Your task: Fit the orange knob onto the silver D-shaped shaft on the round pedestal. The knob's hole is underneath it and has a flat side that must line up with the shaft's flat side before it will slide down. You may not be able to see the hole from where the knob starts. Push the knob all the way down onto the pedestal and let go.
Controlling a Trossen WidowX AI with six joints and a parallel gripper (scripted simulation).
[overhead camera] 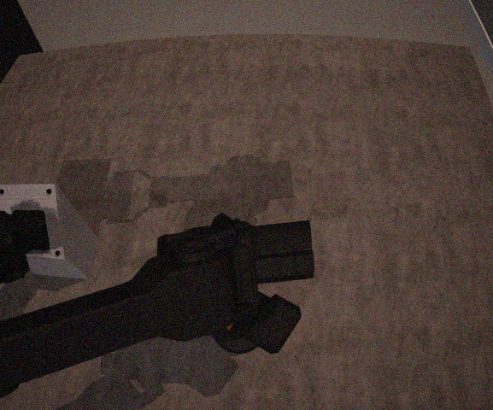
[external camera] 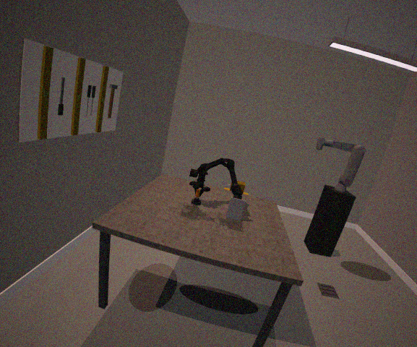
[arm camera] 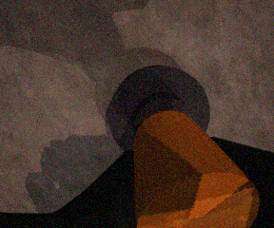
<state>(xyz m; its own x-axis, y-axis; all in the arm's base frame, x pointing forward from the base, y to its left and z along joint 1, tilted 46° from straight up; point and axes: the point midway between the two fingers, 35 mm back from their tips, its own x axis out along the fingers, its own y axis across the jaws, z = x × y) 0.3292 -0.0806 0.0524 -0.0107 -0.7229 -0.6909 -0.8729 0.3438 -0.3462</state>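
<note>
Now: the orange knob 3 cm above my gripper tip. Also, from my gripper tip: D-shaft pedestal 4 cm below.
</note>
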